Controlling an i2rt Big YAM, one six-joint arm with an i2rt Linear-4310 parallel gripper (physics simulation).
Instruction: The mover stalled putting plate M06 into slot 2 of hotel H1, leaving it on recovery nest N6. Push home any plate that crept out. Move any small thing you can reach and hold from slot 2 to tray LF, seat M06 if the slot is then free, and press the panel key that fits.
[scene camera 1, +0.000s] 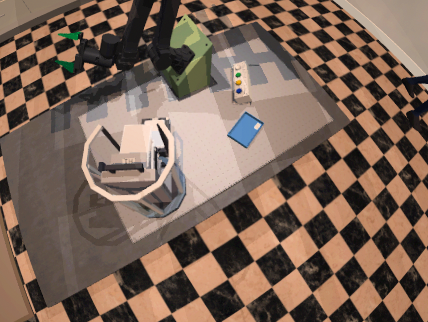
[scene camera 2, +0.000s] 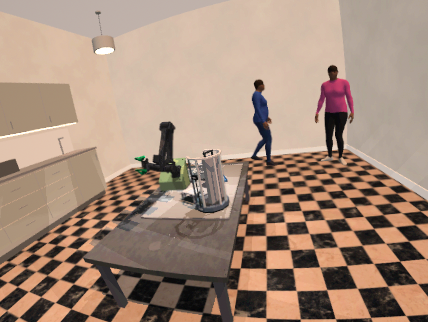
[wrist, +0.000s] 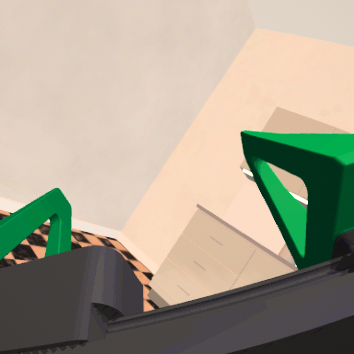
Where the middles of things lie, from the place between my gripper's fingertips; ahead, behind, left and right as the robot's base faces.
Scene:
The round white plate rack (scene camera 1: 125, 178) lies 520 mm ahead of my hand, 60 mm to the left of it and 180 mm below it.

